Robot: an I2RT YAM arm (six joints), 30 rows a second.
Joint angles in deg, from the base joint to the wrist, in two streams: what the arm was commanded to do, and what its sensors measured. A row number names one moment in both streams.
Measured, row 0:
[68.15, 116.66, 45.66, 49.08, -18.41, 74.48]
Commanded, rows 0 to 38:
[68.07, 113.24, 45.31, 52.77, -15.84, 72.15]
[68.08, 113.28, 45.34, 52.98, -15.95, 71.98]
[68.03, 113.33, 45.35, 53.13, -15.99, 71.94]
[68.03, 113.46, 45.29, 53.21, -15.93, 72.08]
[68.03, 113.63, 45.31, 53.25, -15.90, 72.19]
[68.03, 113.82, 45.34, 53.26, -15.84, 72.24]
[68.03, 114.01, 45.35, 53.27, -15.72, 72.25]
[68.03, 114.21, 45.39, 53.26, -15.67, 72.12]
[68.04, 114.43, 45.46, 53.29, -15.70, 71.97]
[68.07, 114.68, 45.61, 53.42, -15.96, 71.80]
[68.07, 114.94, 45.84, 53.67, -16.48, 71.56]
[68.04, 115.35, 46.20, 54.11, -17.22, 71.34]
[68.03, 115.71, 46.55, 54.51, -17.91, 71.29]
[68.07, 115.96, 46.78, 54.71, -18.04, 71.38]
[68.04, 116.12, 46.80, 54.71, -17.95, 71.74]
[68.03, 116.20, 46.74, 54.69, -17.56, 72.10]
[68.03, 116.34, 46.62, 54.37, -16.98, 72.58]
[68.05, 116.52, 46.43, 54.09, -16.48, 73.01]
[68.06, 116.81, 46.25, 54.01, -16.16, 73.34]
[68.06, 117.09, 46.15, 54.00, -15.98, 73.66]
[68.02, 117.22, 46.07, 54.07, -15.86, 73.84]
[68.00, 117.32, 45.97, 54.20, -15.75, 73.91]
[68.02, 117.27, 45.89, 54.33, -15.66, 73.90]
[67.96, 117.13, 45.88, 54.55, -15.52, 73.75]
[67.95, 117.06, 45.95, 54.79, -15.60, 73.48]
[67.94, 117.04, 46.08, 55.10, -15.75, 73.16]
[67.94, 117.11, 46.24, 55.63, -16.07, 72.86]
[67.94, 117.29, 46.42, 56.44, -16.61, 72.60]
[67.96, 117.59, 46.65, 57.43, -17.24, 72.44]
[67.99, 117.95, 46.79, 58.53, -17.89, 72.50]
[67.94, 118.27, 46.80, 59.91, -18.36, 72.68]
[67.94, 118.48, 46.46, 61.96, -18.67, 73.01]
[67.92, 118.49, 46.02, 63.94, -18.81, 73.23]
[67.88, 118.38, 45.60, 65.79, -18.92, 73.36]
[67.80, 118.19, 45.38, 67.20, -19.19, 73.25]
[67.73, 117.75, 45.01, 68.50, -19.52, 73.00]
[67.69, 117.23, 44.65, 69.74, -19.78, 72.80]
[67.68, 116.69, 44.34, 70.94, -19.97, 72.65]
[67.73, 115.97, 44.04, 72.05, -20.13, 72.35]
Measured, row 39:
[67.82, 117.67, 44.99, 61.64, -18.49, 73.25]
